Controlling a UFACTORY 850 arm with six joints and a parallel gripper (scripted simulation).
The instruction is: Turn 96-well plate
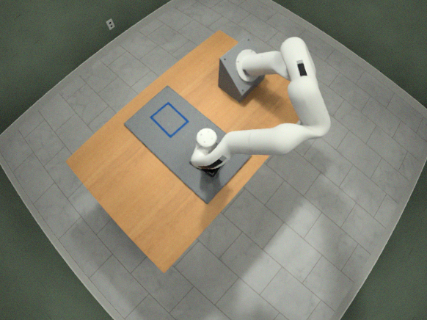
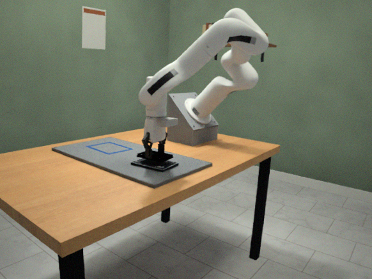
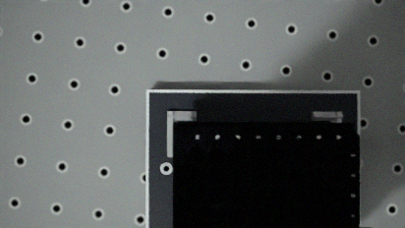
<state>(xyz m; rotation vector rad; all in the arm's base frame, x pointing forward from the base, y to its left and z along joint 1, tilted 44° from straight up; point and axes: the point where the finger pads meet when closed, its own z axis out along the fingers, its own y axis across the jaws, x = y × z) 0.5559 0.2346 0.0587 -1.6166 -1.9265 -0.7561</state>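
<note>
The plate nest N1 lies 5 cm below my hand. Also, from my hand: 96-well plate (1 cm below).
</note>
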